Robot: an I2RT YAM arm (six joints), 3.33 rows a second.
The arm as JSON. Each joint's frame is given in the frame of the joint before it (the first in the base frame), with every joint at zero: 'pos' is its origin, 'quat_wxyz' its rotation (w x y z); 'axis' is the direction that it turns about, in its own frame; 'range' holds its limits. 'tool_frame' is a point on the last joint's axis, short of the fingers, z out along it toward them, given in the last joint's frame.
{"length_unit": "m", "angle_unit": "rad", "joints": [
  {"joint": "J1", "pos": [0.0, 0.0, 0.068], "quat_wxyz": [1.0, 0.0, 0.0, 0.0], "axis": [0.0, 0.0, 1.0], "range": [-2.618, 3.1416]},
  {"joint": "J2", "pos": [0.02, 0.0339, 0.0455], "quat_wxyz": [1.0, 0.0, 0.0, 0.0], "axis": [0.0, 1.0, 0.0], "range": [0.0, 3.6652]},
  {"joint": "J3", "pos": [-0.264, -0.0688, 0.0], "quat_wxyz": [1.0, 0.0, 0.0, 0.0], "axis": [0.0, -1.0, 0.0], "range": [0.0, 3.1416]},
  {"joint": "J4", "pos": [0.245, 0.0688, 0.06], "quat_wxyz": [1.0, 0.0, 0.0, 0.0], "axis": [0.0, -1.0, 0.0], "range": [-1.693, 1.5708]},
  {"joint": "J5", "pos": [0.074, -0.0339, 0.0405], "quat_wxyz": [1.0, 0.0, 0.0, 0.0], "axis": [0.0, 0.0, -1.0], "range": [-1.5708, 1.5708]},
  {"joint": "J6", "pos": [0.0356, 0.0, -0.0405], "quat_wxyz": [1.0, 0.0, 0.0, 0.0], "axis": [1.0, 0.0, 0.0], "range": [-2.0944, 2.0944]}
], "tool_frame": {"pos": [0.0, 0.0, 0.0], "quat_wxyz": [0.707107, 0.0, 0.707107, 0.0]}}
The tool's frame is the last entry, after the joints.
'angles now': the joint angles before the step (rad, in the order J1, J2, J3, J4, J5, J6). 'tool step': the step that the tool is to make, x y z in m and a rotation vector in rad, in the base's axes. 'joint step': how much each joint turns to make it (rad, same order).
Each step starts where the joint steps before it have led.
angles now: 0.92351, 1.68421, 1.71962, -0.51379, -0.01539, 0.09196
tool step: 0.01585, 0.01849, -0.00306, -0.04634, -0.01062, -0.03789
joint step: 0.00080, 0.10449, 0.12274, -0.04868, 0.05132, -0.01372
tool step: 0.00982, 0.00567, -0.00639, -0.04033, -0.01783, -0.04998
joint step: -0.00559, 0.04357, 0.03627, -0.01330, 0.05768, -0.01150
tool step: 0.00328, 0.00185, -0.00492, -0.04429, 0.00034, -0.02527
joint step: -0.00058, 0.02145, 0.02035, -0.03321, 0.03492, -0.00997
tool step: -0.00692, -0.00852, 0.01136, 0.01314, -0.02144, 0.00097
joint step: 0.00119, -0.04091, -0.01490, -0.00155, 0.00494, -0.00767
